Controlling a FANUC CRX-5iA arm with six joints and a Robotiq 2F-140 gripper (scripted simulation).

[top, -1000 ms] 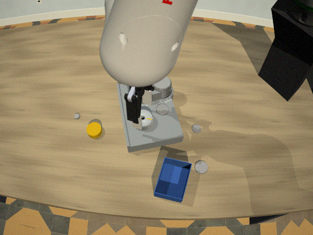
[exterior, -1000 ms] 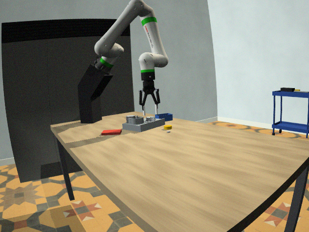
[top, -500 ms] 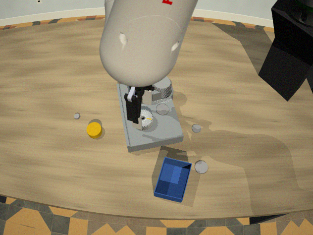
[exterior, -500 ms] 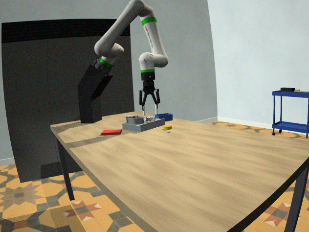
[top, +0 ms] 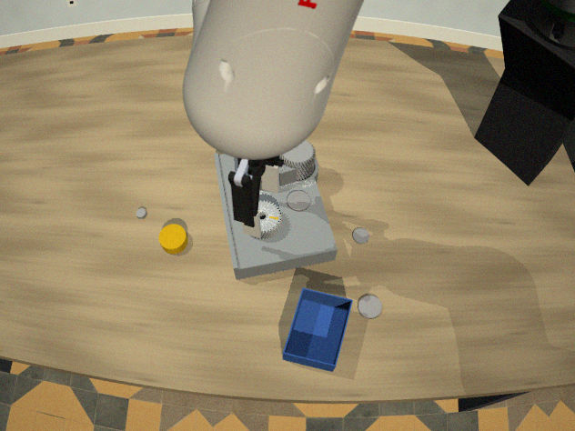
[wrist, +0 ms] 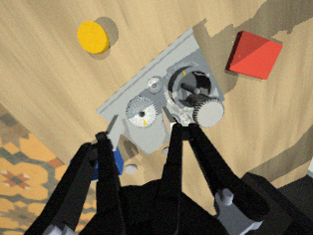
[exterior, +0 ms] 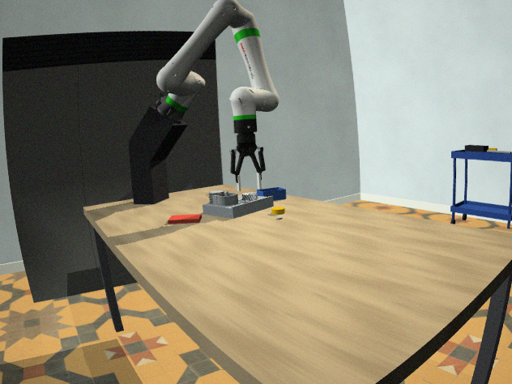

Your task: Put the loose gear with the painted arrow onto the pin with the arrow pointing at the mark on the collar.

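My hand is 50 mm above the gear. Also, from my hand: blue bin 110 mm behind, 170 mm to the left, 90 mm below; yellow puck 160 mm ahead, 30 mm to the left, 100 mm below; small grey disc 240 mm ahead, 20 mm to the right, 100 mm below.
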